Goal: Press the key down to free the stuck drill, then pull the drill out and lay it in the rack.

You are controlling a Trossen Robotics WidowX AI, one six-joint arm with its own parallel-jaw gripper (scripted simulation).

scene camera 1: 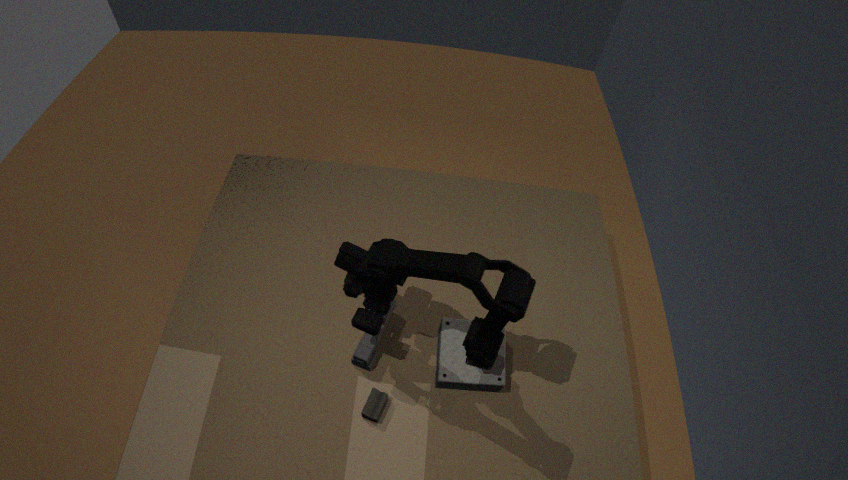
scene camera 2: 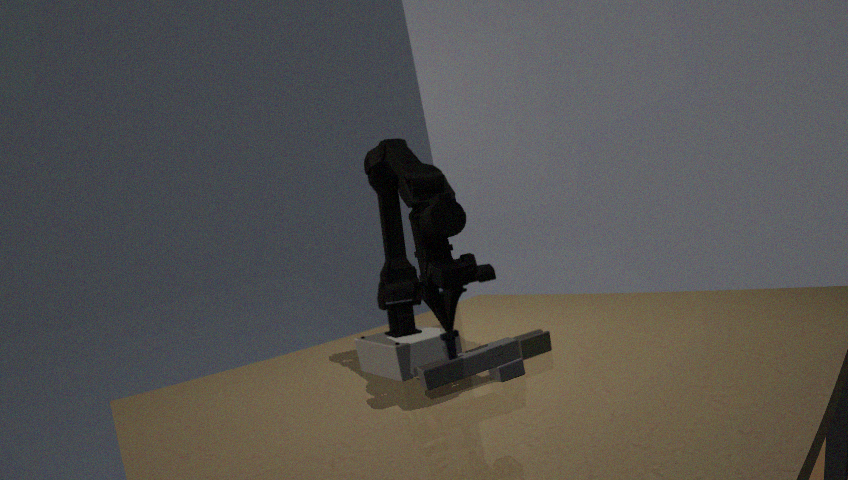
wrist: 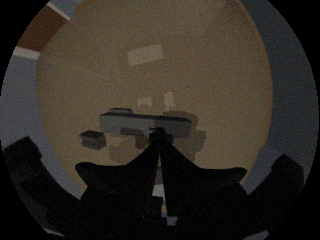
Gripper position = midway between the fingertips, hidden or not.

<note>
I see my gripper (scene camera 2: 449, 332) and a grey block (wrist: 120, 121).
My gripper shows as well in scene camera 1 (scene camera 1: 378, 308) and in the wrist view (wrist: 160, 139).
</note>
